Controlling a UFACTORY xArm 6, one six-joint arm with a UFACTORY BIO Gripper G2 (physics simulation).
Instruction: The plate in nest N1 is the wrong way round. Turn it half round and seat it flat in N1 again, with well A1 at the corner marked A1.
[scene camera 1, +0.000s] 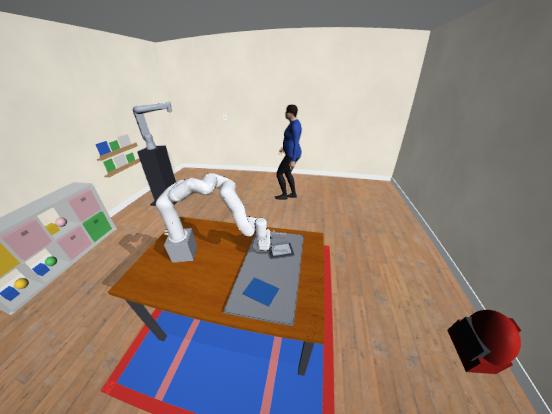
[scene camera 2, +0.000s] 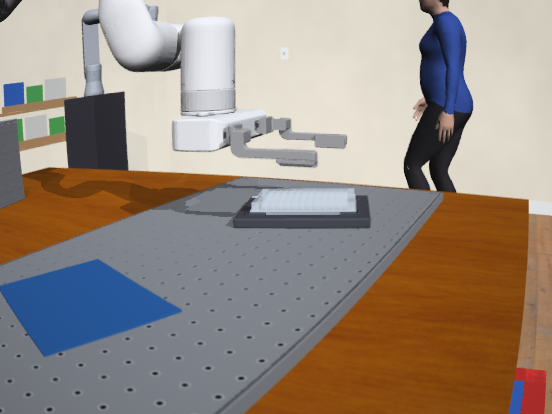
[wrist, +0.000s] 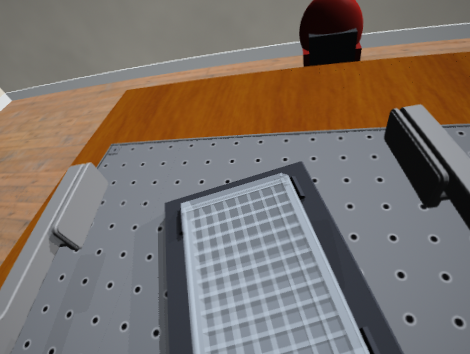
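The clear gridded plate (scene camera 1: 281, 249) (scene camera 2: 305, 201) (wrist: 255, 260) lies in the dark nest (scene camera 2: 300, 223) (wrist: 179, 300), and its top stands above the nest rim. My gripper (scene camera 2: 314, 150) (wrist: 249, 181) is open and empty. Its fingers point sideways, level, above the plate and apart from it. In the wrist view one finger is left of the nest and the other to its right, both wide of the plate. The near end of plate and nest is cut off in the wrist view. I cannot make out well A1 or the corner mark A1.
The nest stands on a grey perforated board (scene camera 1: 270, 270) (scene camera 2: 225, 300) (wrist: 125, 225) on the wooden table (scene camera 1: 210, 280). A blue square (scene camera 1: 261, 291) (scene camera 2: 90, 305) lies on the board. A person (scene camera 1: 292, 140) (scene camera 2: 445, 75) stands behind the table. A red and black object (scene camera 1: 492, 340) (wrist: 331, 30) is beyond it.
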